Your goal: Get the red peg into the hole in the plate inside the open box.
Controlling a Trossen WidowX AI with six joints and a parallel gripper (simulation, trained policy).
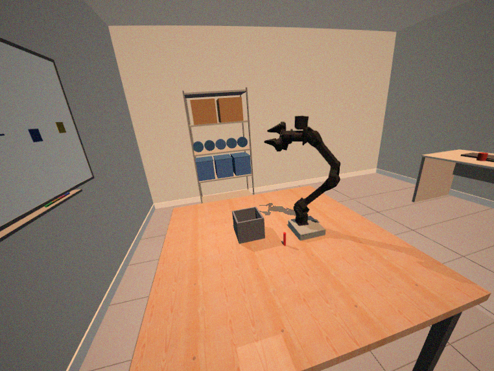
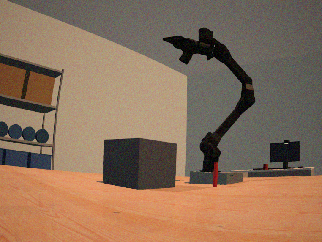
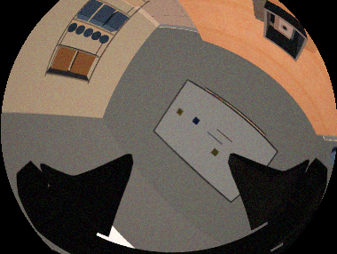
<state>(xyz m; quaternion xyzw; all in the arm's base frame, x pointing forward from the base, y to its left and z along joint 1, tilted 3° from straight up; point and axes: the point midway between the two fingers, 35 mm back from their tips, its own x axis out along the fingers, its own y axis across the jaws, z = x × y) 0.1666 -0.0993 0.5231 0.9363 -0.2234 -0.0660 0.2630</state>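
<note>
My gripper tip is now 3 cm past the red peg, 22 cm to the right of it and 54 cm above it. The rest, counted from my gripper tip: light plate 15 cm ahead, 6 cm to the left, 53 cm below.
</note>
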